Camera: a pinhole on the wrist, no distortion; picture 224 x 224 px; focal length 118.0 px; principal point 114.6 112.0 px. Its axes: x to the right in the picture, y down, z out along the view. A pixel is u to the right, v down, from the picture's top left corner.
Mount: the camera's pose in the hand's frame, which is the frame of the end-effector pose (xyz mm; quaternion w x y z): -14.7 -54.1 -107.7 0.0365 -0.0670 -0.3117 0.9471
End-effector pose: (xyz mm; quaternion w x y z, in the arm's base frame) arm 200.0 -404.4 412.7 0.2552 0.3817 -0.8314 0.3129
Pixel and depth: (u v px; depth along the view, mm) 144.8 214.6 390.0
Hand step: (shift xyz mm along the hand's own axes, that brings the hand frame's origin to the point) -181.0 -543.7 -9.3
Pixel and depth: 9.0 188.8 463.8
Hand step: 317.9 -614.1 125.3
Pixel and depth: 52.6 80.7 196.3
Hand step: 59.3 -138.7 90.4
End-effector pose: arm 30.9 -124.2 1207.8 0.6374 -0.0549 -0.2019 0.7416
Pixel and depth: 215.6 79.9 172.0
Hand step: -184.7 -100.9 41.9
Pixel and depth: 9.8 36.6 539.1
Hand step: 387.3 -146.2 576.7
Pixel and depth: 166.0 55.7 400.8
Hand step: -242.0 -115.9 307.3
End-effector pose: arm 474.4 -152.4 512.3 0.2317 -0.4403 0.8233 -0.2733
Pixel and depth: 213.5 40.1 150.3
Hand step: -159.2 -54.6 53.4
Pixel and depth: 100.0 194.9 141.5
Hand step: -21.3 -218.7 -52.3
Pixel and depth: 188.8 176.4 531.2
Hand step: -432.3 -560.9 108.1
